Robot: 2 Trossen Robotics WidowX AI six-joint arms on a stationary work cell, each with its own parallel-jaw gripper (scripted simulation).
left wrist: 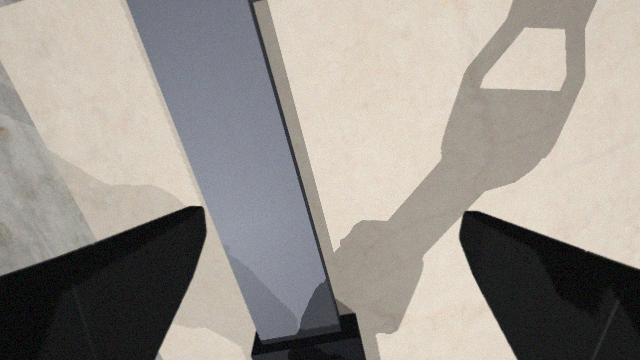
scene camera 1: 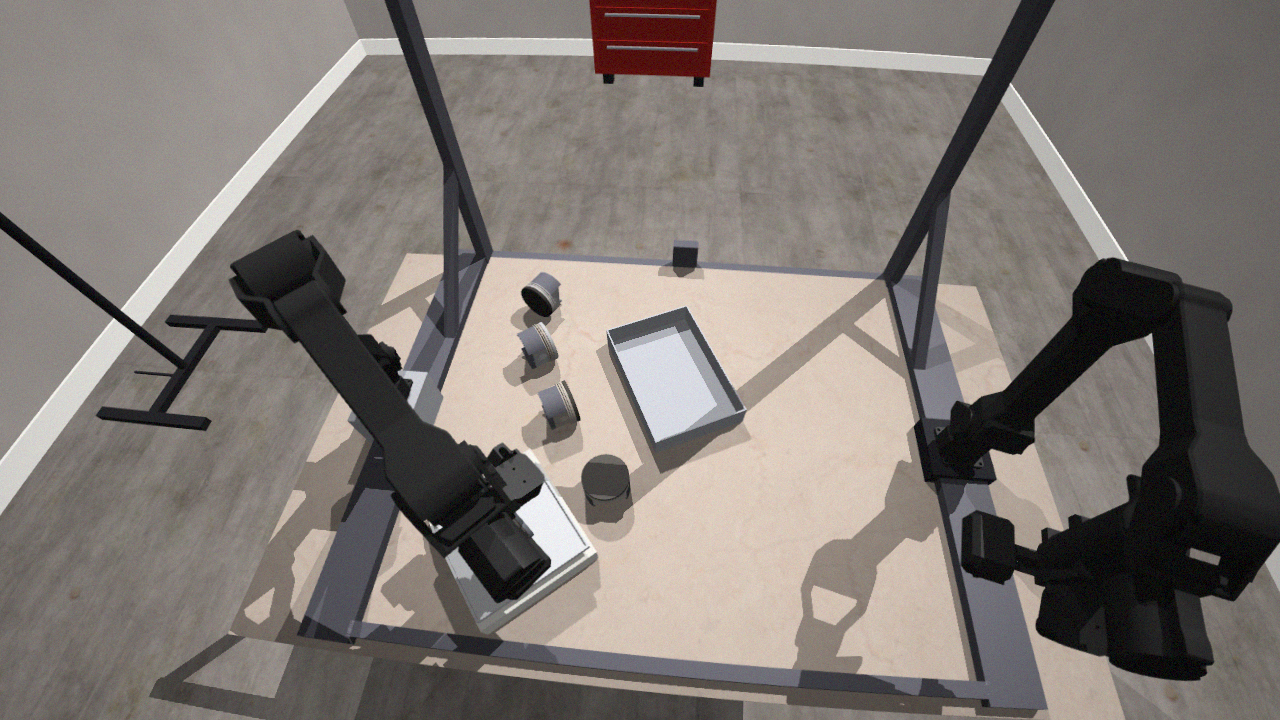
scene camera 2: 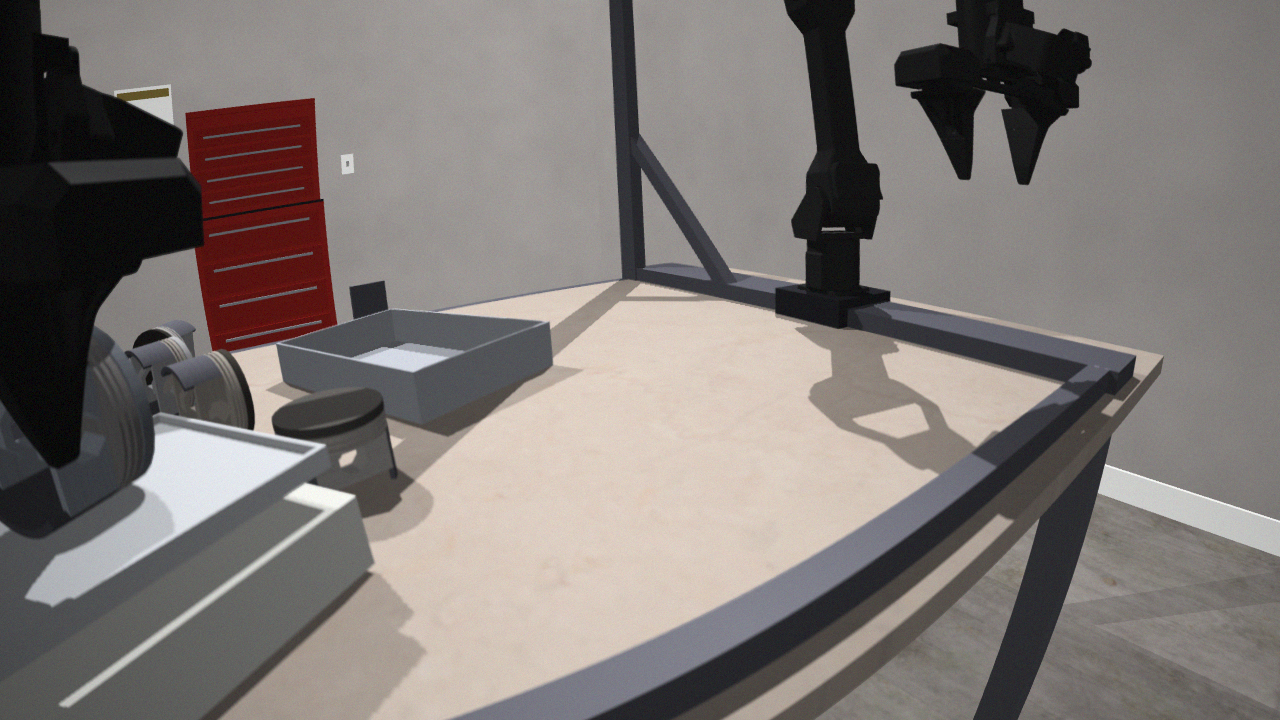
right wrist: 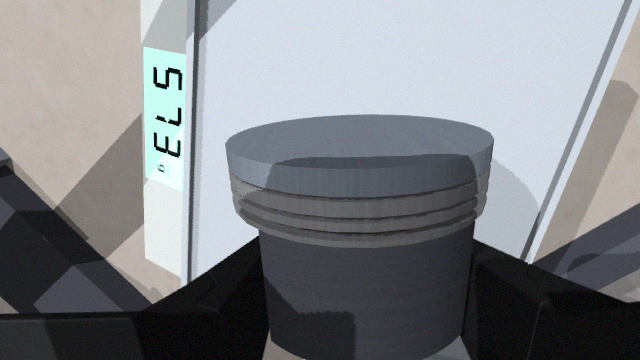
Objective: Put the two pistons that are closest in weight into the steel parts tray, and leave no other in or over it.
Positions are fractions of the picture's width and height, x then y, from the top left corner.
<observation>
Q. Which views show the steel parts tray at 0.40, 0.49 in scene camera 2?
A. Scene camera 1 and scene camera 2 only.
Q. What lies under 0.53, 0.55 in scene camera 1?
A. A steel parts tray.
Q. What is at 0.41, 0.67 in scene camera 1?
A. My right gripper.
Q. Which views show my right gripper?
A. Scene camera 1, scene camera 2 and the right wrist view only.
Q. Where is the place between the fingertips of my left gripper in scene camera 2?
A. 0.78, 0.25
</observation>
